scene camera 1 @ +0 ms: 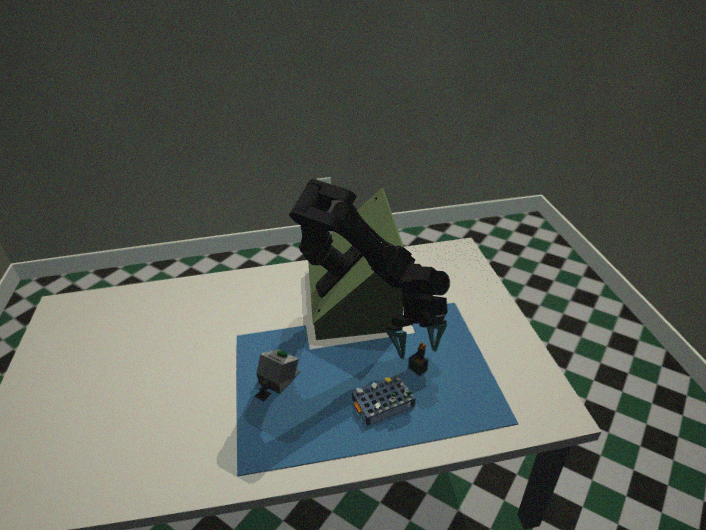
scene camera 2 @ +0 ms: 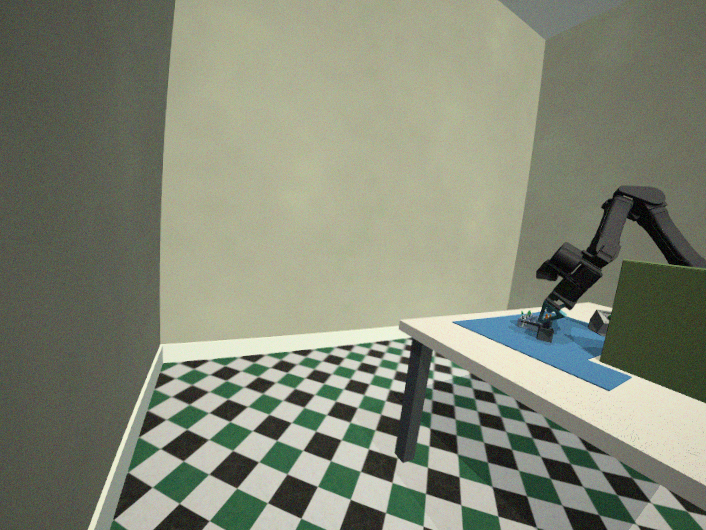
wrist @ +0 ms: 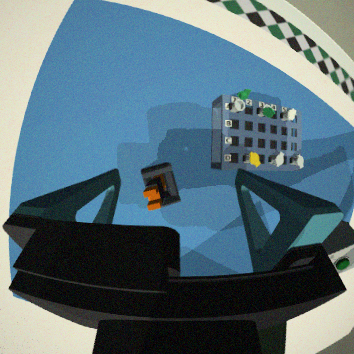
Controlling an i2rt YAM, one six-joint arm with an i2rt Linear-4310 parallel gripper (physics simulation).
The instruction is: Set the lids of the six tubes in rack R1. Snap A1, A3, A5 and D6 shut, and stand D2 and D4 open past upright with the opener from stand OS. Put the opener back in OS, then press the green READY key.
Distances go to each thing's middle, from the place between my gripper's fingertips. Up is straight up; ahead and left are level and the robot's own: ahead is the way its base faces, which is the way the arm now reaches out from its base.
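There is the grey box with green button (scene camera 1: 276, 369), and I find it 350 mm to the right of my hand, 80 mm behind my hand and 30 mm below my hand.
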